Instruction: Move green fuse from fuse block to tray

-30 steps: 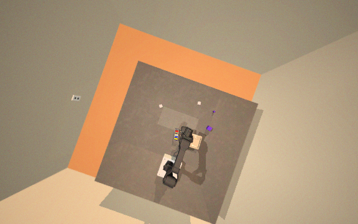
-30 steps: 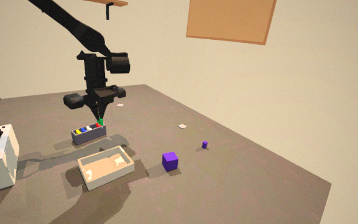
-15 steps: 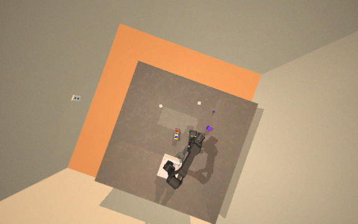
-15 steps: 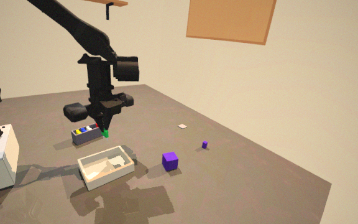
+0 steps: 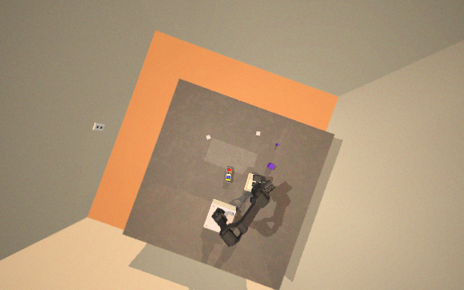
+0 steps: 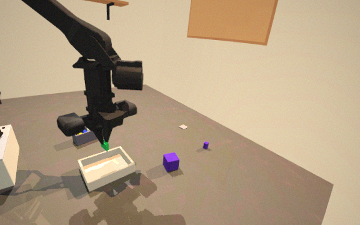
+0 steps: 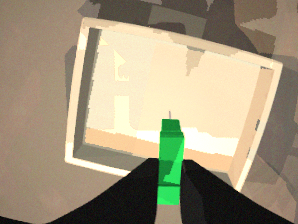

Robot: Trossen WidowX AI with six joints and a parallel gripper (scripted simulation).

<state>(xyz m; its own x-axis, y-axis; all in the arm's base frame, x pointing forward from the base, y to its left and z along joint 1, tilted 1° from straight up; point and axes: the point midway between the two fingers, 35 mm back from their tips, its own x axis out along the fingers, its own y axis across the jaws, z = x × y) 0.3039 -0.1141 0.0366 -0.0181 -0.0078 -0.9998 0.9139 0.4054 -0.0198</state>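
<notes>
Right now the cream tray is 90 mm below my gripper tip. The rest, counted from my gripper tip: blue fuse: 190 mm to the left, 70 mm below, 60 mm behind; then yellow fuse: 180 mm to the left, 70 mm below, 70 mm behind; then green fuse: 10 mm below.
</notes>
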